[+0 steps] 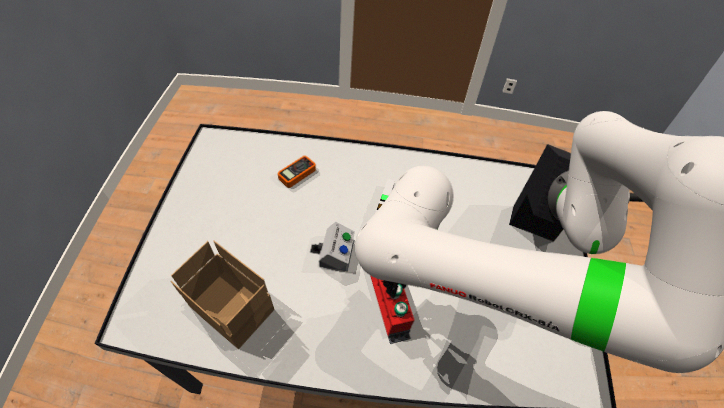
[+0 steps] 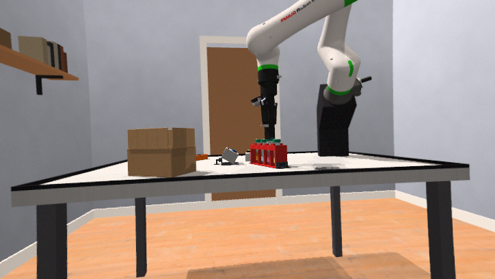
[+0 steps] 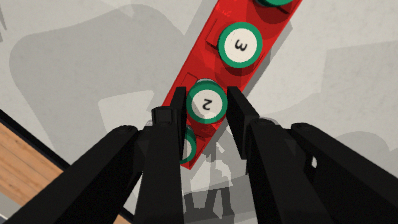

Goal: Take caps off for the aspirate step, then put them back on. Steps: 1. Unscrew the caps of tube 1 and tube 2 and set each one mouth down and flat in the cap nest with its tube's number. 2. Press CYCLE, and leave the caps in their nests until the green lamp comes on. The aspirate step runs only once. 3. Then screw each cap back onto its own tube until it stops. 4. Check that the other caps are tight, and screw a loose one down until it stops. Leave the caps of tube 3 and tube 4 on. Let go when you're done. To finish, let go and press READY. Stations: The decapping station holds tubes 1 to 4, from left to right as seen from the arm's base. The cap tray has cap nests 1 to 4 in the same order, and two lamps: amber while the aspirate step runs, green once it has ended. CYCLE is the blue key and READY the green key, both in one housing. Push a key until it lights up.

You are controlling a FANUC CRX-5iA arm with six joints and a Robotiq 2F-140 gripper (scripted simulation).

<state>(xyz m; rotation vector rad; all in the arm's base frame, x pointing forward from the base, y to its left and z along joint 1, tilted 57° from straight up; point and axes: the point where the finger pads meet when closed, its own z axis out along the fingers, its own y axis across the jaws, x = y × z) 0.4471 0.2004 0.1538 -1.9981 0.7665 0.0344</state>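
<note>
My hand is 3 cm above the cap 2. The rest, counted from my hand: cap 1 (5 cm to the left, 4 cm below, 2 cm behind); then cap 3 (5 cm to the right, 4 cm below, 2 cm ahead); then cap 4 (9 cm to the right, 5 cm ahead, 4 cm below).
</note>
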